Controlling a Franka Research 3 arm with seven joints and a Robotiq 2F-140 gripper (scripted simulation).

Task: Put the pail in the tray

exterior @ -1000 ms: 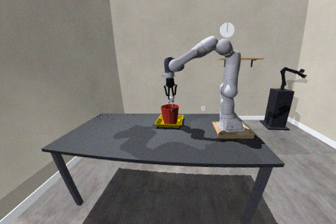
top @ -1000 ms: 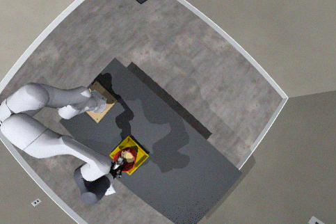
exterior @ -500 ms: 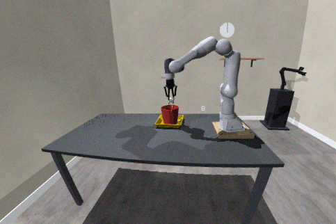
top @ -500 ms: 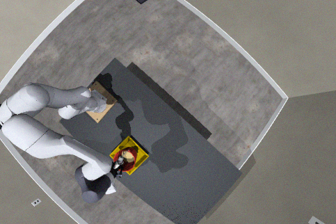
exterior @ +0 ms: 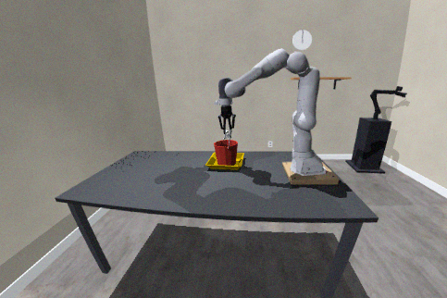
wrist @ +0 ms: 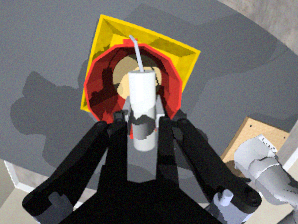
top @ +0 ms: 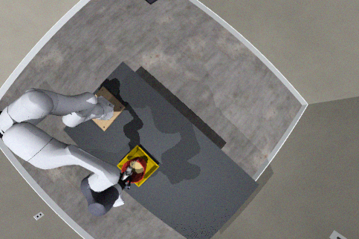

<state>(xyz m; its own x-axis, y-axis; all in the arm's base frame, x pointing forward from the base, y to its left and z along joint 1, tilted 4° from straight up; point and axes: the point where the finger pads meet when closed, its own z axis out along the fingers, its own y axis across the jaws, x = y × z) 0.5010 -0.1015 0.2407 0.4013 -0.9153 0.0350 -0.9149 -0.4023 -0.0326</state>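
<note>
My gripper is now 3 cm above the pail wire handle and 1 cm short of it. Round my hand: red pail: 9 cm below, 1 cm ahead; then yellow drip tray: 22 cm below, 2 cm ahead, 1 cm to the left.
</note>
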